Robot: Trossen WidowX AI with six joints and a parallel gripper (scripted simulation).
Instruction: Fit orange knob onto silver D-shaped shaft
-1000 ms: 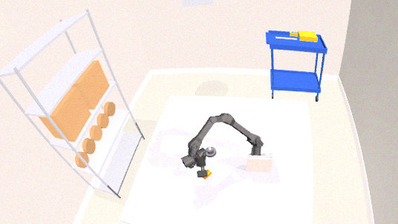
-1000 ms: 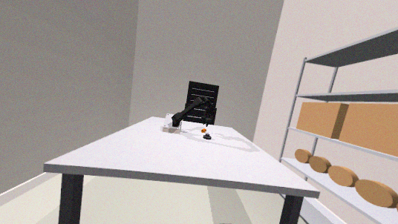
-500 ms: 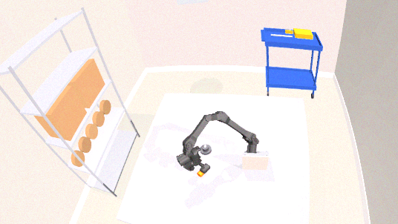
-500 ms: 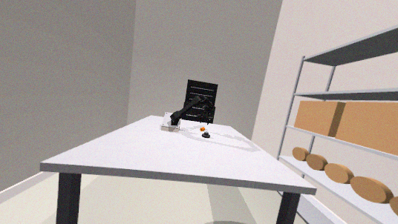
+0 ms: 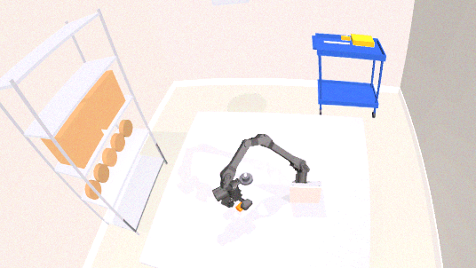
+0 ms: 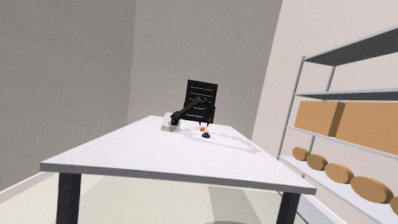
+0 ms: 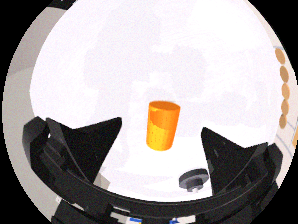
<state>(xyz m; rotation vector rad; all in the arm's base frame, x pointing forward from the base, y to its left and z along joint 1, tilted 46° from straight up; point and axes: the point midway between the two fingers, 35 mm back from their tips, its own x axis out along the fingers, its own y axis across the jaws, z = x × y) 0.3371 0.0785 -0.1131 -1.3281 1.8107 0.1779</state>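
My gripper tip is 30 mm above the orange knob. Also, from my gripper tip: pedestal (10 mm behind, 210 mm to the right, 20 mm below).
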